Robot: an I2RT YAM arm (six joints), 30 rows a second.
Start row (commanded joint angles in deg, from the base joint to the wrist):
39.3, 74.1, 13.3, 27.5, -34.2, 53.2
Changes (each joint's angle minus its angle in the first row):
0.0, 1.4, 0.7, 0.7, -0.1, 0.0
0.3, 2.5, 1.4, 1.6, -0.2, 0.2
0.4, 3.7, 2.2, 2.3, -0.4, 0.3
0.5, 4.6, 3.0, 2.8, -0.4, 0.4
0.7, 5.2, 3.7, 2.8, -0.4, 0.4
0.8, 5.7, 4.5, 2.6, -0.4, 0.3
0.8, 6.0, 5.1, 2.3, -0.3, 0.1
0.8, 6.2, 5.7, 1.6, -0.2, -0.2
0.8, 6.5, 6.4, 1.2, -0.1, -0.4
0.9, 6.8, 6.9, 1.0, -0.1, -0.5
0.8, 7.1, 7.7, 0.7, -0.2, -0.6
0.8, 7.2, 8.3, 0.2, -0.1, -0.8
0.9, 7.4, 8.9, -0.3, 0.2, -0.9
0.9, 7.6, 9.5, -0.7, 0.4, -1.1
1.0, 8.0, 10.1, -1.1, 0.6, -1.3
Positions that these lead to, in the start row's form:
39.3, 75.5, 14.0, 28.2, -34.3, 53.2
39.6, 76.6, 14.7, 29.1, -34.4, 53.4
39.7, 77.8, 15.5, 29.8, -34.6, 53.5
39.8, 78.7, 16.3, 30.3, -34.6, 53.6
40.0, 79.3, 17.0, 30.3, -34.6, 53.6
40.1, 79.8, 17.8, 30.1, -34.6, 53.5
40.1, 80.1, 18.4, 29.8, -34.5, 53.3
40.1, 80.3, 19.0, 29.1, -34.4, 53.0
40.1, 80.6, 19.7, 28.7, -34.3, 52.8
40.2, 80.9, 20.2, 28.5, -34.3, 52.7
40.1, 81.2, 21.0, 28.2, -34.4, 52.6
40.1, 81.3, 21.6, 27.7, -34.3, 52.4
40.2, 81.5, 22.2, 27.2, -34.0, 52.3
40.2, 81.7, 22.8, 26.8, -33.8, 52.1
40.3, 82.1, 23.4, 26.4, -33.6, 51.9

